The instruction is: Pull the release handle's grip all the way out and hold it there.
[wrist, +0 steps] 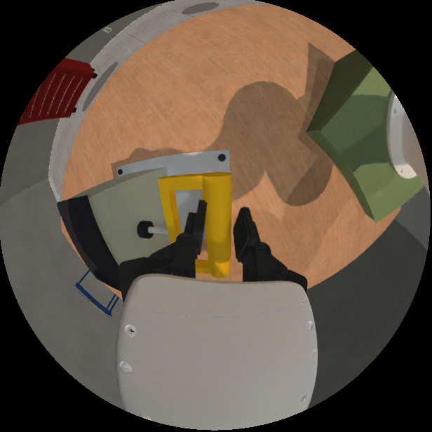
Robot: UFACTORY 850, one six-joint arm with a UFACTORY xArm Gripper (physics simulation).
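The release handle's yellow grip (pixel 219 225) is a thick round bar joined to a yellow frame. It stands out to the right of a grey-green housing (pixel 120 205) with a black band at its left end. A pale rod with a black knob (pixel 145 229) shows between the housing and the frame. A grey metal plate (pixel 192 159) with dark bolts lies behind. My gripper (pixel 220 215) is partly open around the bar. The left finger is inside the frame's opening, right against the bar's left side. The right finger stands a small gap off the bar's right side.
The unit stands on a round wooden table (pixel 175 90). A green angular body (pixel 350 140) with a white round part is at the right. A red slotted object (pixel 57 92) is at the upper left, beyond the table. A blue frame (pixel 92 299) is at the lower left, off the table.
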